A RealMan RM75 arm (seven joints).
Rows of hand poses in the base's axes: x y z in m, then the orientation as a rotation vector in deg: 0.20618 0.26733 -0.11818 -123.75 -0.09 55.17; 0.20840 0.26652 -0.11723 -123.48 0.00 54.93; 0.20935 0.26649 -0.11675 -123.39 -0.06 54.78; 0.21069 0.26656 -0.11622 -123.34 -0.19 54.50; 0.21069 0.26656 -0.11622 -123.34 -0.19 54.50; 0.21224 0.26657 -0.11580 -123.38 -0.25 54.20; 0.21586 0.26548 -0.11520 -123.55 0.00 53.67; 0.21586 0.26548 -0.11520 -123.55 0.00 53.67; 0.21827 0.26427 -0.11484 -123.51 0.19 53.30; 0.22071 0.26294 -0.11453 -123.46 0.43 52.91; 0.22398 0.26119 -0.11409 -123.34 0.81 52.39; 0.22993 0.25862 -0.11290 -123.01 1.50 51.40; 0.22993 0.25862 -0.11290 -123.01 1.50 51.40; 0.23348 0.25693 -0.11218 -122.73 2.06 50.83
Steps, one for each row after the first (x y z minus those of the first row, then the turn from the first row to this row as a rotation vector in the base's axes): 0.00222 -0.00081 0.00095 0.27 -0.05 -0.23; 0.00317 -0.00084 0.00143 0.41 -0.14 -0.28; 0.00451 -0.00077 0.00196 0.57 -0.35 -0.32; 0.00451 -0.00077 0.00196 0.57 -0.35 -0.32; 0.00606 -0.00076 0.00238 0.63 -0.58 -0.39; 0.00968 -0.00185 0.00298 0.54 -0.91 -0.73; 0.00968 -0.00185 0.00298 0.54 -0.91 -0.73; 0.01209 -0.00306 0.00334 0.61 -1.09 -1.02; 0.01453 -0.00439 0.00365 0.68 -1.26 -1.35; 0.01780 -0.00614 0.00409 0.81 -1.46 -1.85; 0.02375 -0.00871 0.00528 1.14 -1.82 -2.81; 0.02375 -0.00871 0.00528 1.14 -1.82 -2.81; 0.02730 -0.01040 0.00600 1.35 -1.95 -3.49
